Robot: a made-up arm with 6 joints.
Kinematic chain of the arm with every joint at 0, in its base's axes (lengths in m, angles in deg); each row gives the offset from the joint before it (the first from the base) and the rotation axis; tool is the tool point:
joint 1: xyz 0 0 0.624 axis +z
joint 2: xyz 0.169 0 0 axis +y
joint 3: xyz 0 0 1.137 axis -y
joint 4: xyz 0 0 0.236 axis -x
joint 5: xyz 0.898 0 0 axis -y
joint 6: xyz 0.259 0 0 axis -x
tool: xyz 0 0 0
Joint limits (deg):
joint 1: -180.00..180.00
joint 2: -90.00..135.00
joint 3: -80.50..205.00
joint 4: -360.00..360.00
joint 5: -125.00..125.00
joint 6: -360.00..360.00
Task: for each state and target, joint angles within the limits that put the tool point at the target. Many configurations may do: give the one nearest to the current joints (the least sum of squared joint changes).
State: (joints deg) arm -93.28 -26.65 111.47 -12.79 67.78 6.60
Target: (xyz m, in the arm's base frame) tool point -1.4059 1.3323 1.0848
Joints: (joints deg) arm -45.34 -59.59 103.13 -17.06 56.89 6.60
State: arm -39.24 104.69 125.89 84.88 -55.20 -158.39
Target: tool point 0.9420 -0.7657 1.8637
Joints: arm -28.69 80.84 162.92 91.72 -58.01 -158.39
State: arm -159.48 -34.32 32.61 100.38 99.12 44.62
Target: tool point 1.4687 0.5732 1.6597
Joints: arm -149.25 -68.63 54.09 92.65 93.43 44.62
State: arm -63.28 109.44 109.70 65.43 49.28 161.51
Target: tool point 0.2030 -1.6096 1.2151
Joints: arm -89.62 111.56 161.12 56.82 62.57 161.51
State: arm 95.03 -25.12 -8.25 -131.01 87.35 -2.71
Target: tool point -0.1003 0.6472 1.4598
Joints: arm 112.75 -21.23 -37.48 -142.46 88.25 -2.71
